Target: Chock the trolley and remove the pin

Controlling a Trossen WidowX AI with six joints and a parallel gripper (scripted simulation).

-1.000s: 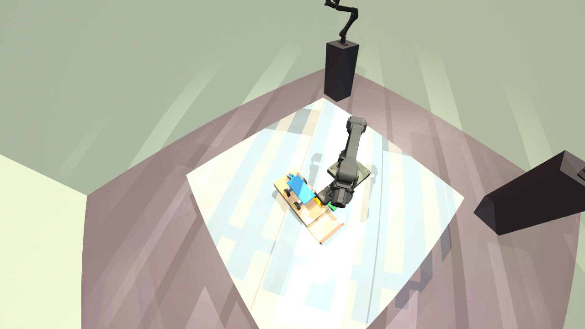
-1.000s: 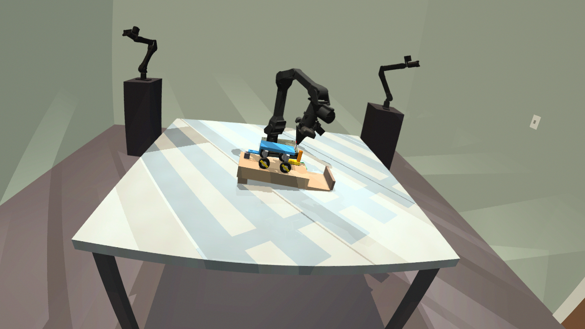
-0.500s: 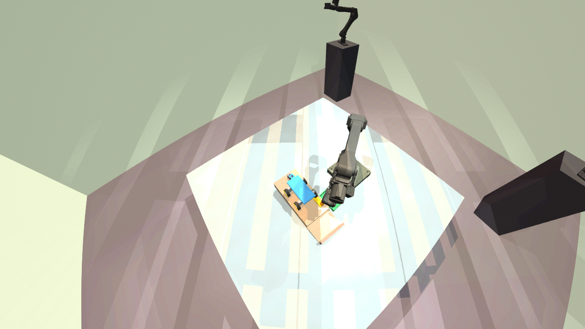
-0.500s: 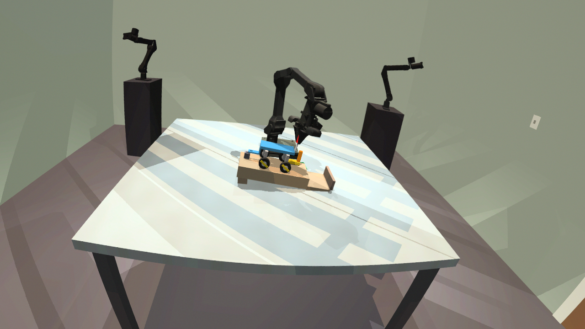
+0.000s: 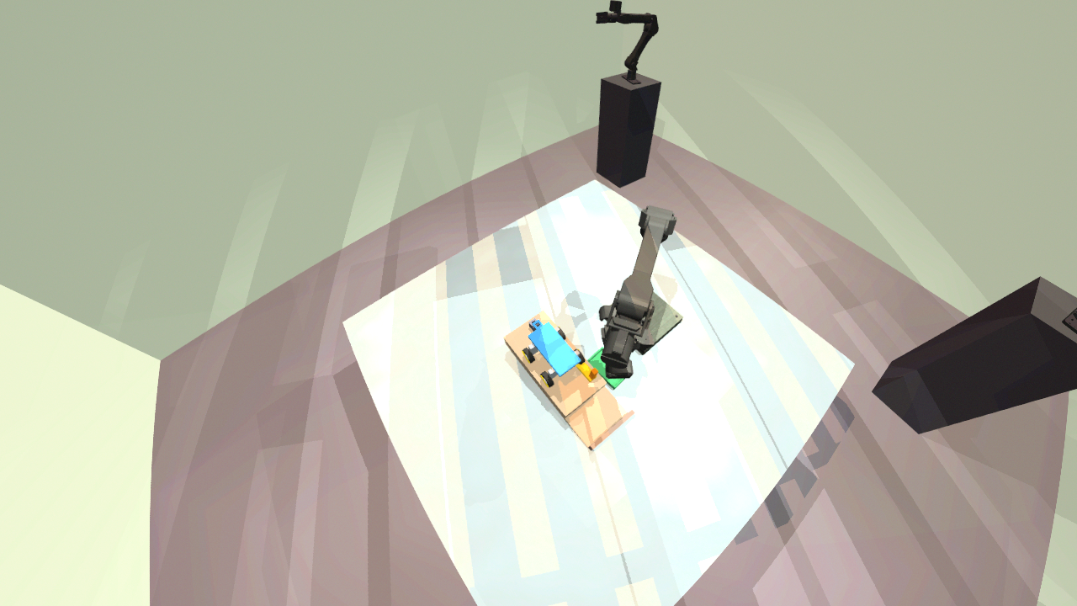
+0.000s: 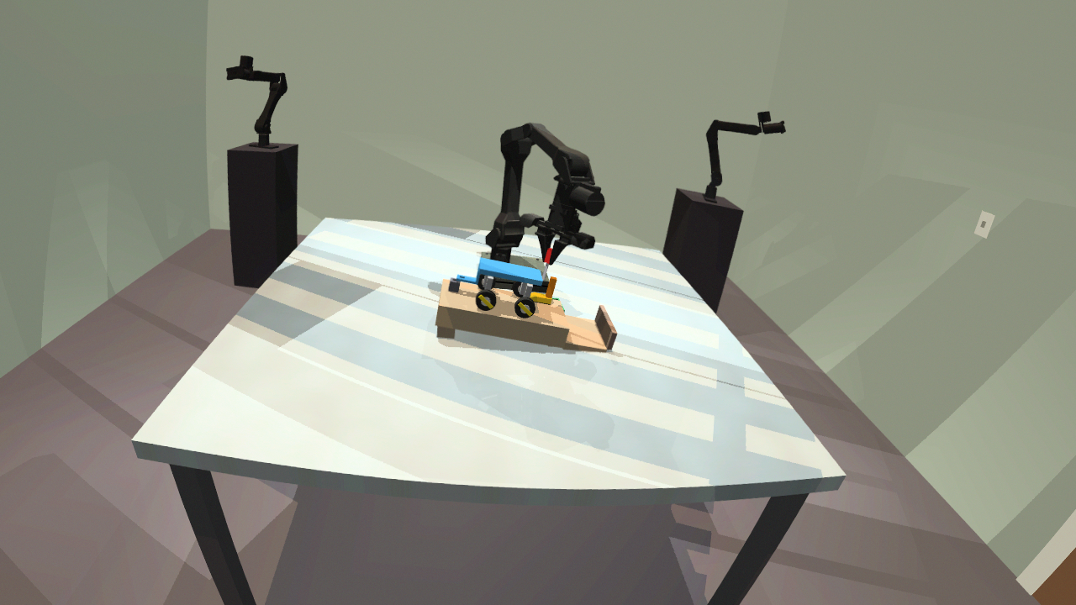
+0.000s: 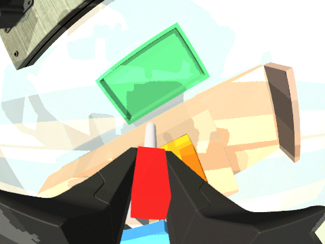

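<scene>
The red-headed stop pin is right at my gripper tip. Also, from my gripper tip: yellow chock: 6 cm ahead, 1 cm to the right, 6 cm below; blue trolley: 11 cm ahead, 10 cm to the right, 3 cm below; green tray: 2 cm behind, 14 cm below.
</scene>
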